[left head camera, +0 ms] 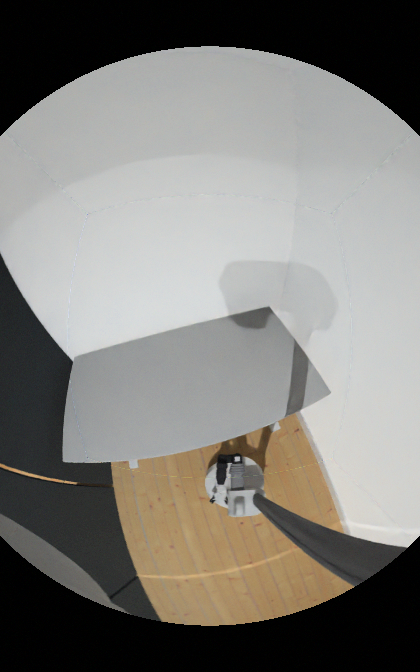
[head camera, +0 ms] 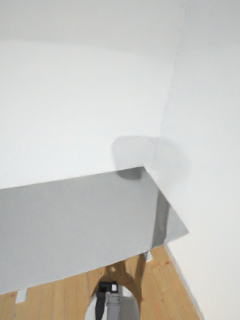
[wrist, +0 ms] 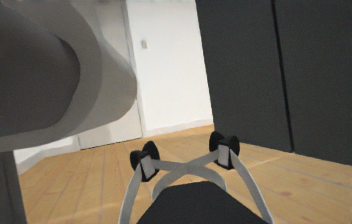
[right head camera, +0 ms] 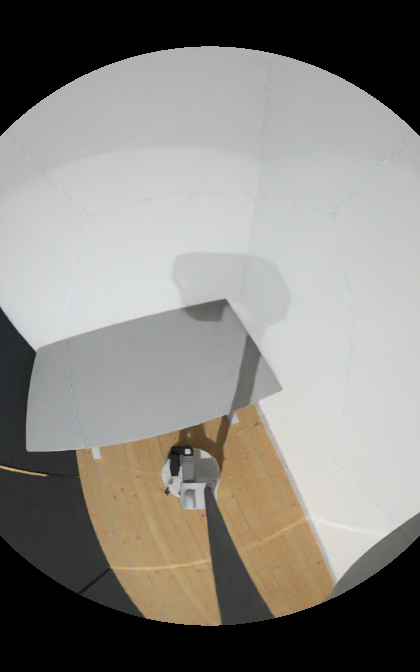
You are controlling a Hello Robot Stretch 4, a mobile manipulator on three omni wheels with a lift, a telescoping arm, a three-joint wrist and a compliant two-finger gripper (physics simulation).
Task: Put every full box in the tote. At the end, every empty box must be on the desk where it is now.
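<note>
A grey desk (head camera: 75,225) (left head camera: 190,385) (right head camera: 135,375) stands close in front of the robot, against the back wall and near the right wall. Its front edge lies just beyond the robot's round base (head camera: 127,305) (left head camera: 252,475) (right head camera: 205,467). No box and no tote show in the views. My gripper (wrist: 184,148) is open in the wrist view, with its two black fingertips apart and nothing between them. It points away from the desk, over wooden floor.
A tall dark cabinet (left head camera: 25,400) (wrist: 245,75) stands to the left in the left head view and at the right of the wrist view. A white wall (head camera: 215,175) is close on the right. A door (wrist: 125,125) shows beyond the floor in the wrist view.
</note>
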